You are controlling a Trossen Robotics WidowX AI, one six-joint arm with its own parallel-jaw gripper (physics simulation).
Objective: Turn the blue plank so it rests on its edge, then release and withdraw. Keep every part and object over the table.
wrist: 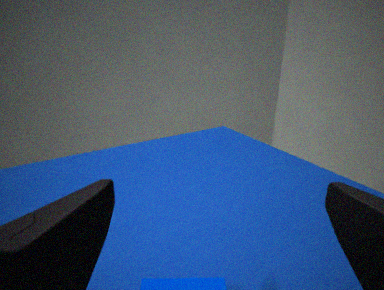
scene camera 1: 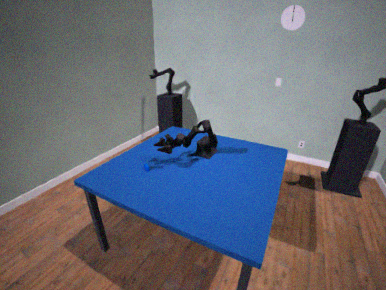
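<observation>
The blue plank (scene camera 1: 147,167) (wrist: 183,284) is on the table. In the scene view it is a small bright blue shape in front of the gripper. In the wrist view a flat, bright strip of it shows at the bottom edge, and the rest is cut off, so its full pose is hard to tell. My gripper (scene camera 1: 157,147) (wrist: 220,192) is open, with nothing between its fingers. It is raised above the table, apart from the plank, and its shadow falls on the table beside the plank.
The blue table (scene camera 1: 215,195) (wrist: 220,160) has its near left corner beyond the plank in the scene view. My arm's base (scene camera 1: 206,148) stands toward the back. Two other arms on dark pedestals (scene camera 1: 170,112) (scene camera 1: 351,155) stand on the floor off the table.
</observation>
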